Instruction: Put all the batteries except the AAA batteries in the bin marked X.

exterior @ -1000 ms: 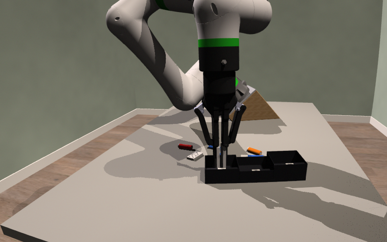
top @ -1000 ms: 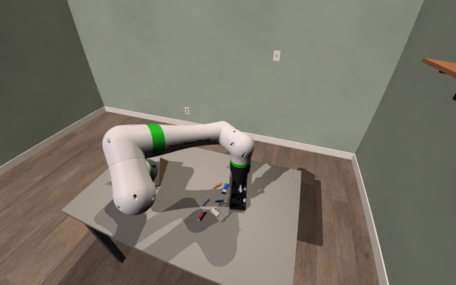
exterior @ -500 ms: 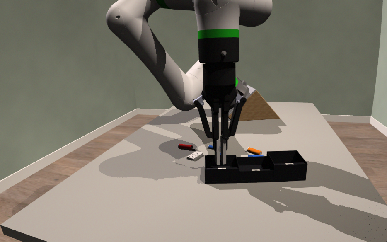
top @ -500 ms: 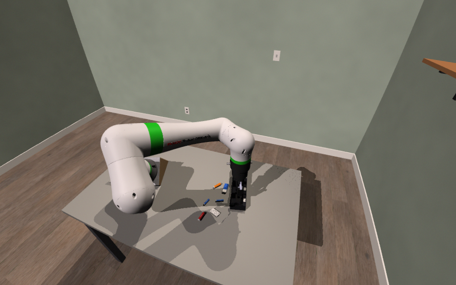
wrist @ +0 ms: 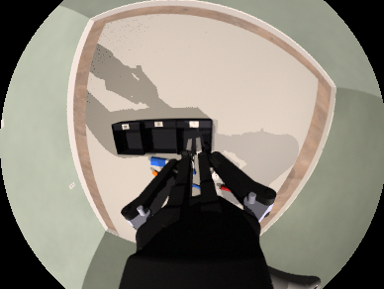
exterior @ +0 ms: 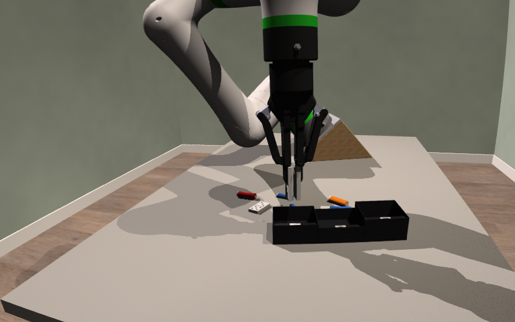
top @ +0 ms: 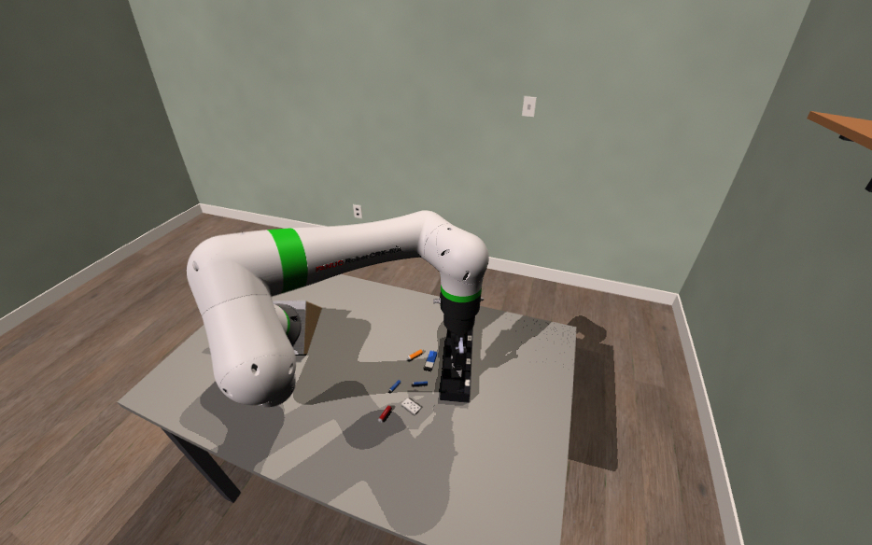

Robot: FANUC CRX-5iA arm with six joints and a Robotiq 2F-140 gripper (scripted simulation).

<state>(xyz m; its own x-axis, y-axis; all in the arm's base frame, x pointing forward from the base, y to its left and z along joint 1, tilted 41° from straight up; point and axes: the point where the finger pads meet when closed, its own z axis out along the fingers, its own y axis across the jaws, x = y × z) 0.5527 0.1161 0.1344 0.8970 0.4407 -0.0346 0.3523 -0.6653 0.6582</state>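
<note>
My hand is 9 cm to the right of the bin, 8 cm above it and 1 cm past it. Round my hand: white dotted tile: 10 cm below, 10 cm behind, 9 cm to the right; then blue-and-white block battery: 10 cm below, 10 cm behind, 7 cm to the left; then orange battery: 15 cm behind, 10 cm below, 8 cm to the left.
</note>
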